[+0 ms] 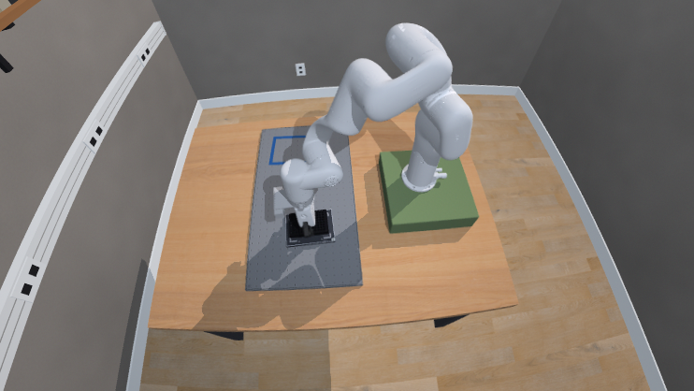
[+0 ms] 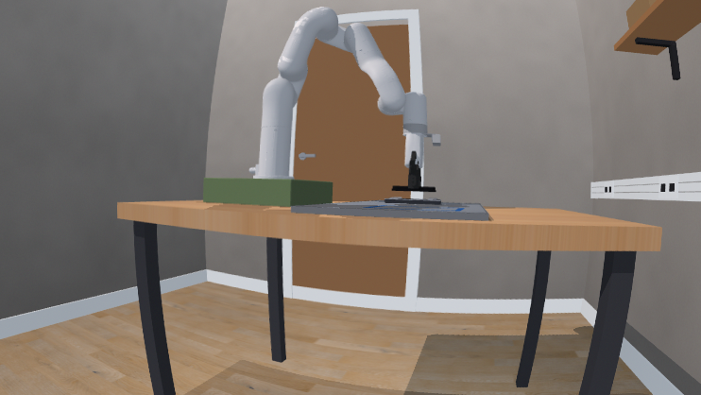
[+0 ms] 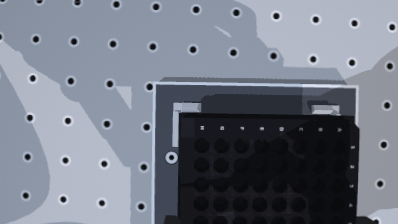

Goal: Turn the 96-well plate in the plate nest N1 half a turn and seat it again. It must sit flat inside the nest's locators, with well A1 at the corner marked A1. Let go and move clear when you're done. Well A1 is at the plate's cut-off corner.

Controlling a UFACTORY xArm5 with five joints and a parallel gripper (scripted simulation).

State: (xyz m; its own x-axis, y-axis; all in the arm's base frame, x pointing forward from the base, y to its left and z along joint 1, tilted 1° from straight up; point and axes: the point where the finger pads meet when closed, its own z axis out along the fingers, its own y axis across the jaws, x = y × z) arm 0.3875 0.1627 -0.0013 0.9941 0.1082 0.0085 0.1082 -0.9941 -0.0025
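My hand is 50 mm above the plate nest N1. From my hand the other things lie so: black 96-well plate (10 mm below).
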